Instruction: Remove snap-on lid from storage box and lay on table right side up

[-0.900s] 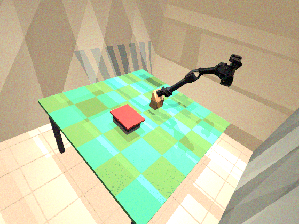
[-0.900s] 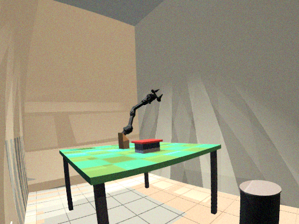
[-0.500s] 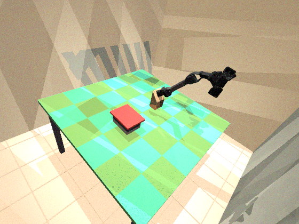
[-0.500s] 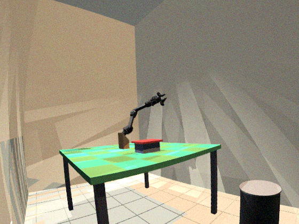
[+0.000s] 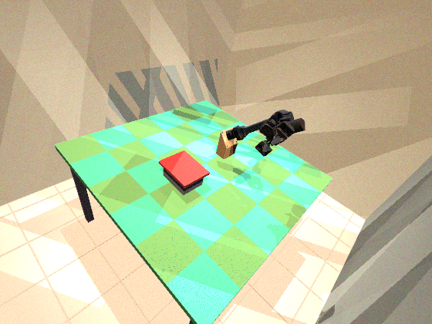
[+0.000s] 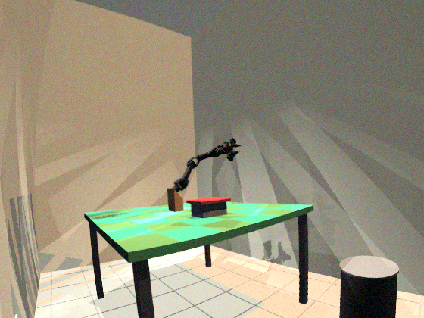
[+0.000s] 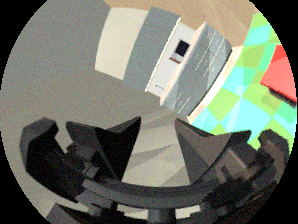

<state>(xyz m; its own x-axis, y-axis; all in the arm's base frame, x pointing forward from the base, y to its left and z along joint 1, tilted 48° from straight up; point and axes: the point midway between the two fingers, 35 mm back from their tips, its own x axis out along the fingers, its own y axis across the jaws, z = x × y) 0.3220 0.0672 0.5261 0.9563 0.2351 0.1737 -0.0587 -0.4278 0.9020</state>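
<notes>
The red lid is 80 mm ahead of my gripper tip, 380 mm to the right of it and 370 mm below it. Round my gripper tip: storage box (80 mm ahead, 380 mm to the right, 420 mm below).
</notes>
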